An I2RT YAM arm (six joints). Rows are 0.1 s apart.
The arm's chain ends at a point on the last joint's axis. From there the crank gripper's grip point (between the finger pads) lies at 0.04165 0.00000 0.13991 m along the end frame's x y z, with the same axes.
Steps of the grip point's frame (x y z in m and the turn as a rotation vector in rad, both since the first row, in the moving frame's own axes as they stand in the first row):
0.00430 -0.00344 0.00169 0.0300 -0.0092 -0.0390
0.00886 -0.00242 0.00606 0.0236 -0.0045 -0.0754
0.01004 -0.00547 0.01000 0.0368 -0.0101 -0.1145
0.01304 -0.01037 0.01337 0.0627 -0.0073 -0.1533
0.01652 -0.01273 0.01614 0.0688 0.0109 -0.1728
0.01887 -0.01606 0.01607 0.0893 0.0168 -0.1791
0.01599 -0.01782 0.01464 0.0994 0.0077 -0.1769
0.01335 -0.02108 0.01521 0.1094 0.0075 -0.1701
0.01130 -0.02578 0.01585 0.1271 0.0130 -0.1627
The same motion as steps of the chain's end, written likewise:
0.00570 0.00236 0.00140 0.0300 -0.0092 -0.0390
0.00973 0.00399 0.00595 0.0236 -0.0045 -0.0754
0.01202 0.00435 0.00977 0.0368 -0.0101 -0.1145
0.01522 0.00465 0.01355 0.0627 -0.0073 -0.1533
0.01646 0.00411 0.01718 0.0688 0.0109 -0.1728
0.01832 0.00394 0.01767 0.0893 0.0168 -0.1791
0.01680 0.00339 0.01602 0.0994 0.0077 -0.1769
0.01421 0.00123 0.01674 0.1094 0.0075 -0.1701
0.01149 -0.00128 0.01795 0.1271 0.0130 -0.1627

